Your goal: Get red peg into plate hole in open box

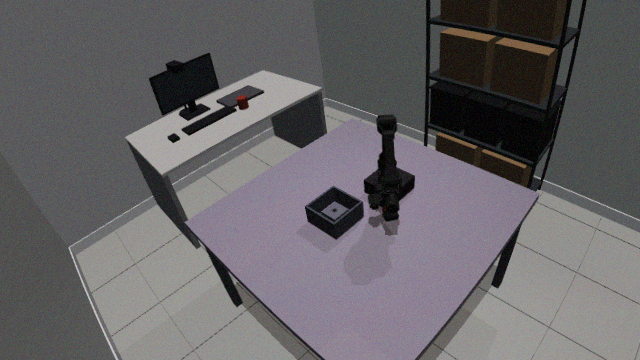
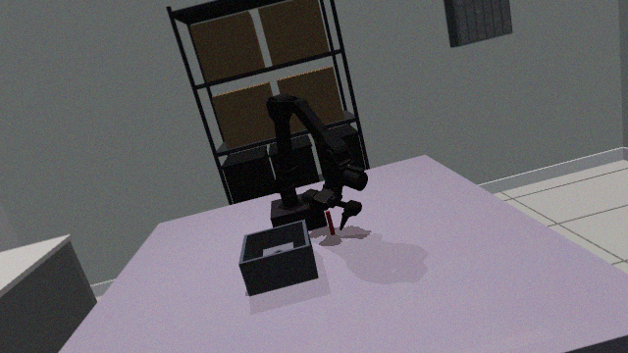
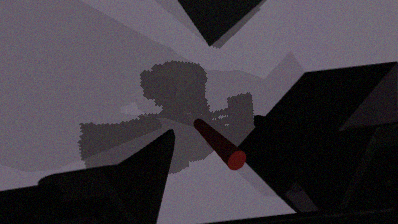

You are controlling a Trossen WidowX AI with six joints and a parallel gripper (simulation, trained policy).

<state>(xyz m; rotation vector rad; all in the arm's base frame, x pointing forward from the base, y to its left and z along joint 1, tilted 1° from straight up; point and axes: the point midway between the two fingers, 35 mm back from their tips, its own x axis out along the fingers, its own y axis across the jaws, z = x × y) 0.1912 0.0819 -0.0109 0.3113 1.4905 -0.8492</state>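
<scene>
Right now my gripper tip is 1 cm to the right of the red peg and 1 cm below it. The rest, counted from my gripper tip: dark box (19 cm to the right, 12 cm ahead, 1 cm below); then grey plate (19 cm to the right, 12 cm ahead, 1 cm above).
</scene>
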